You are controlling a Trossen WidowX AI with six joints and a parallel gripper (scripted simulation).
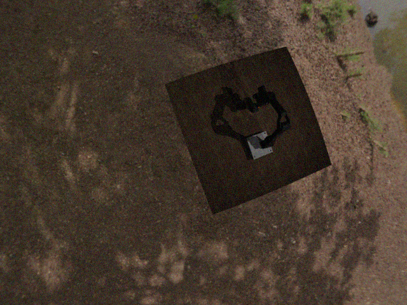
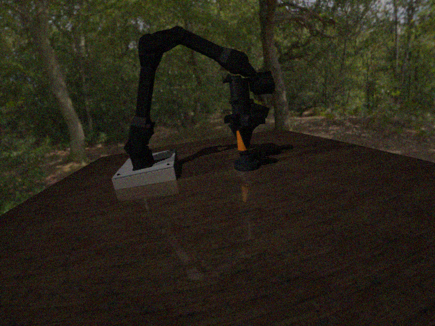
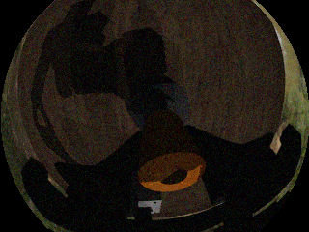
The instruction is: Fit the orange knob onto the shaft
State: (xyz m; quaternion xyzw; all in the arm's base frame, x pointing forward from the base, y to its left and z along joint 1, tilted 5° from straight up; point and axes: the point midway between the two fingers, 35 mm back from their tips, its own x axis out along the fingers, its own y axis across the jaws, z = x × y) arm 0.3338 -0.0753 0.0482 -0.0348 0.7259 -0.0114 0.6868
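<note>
Right now my gripper tip is 20 mm below the orange knob. Also, from my gripper tip: dark round pedestal (40 mm below).
</note>
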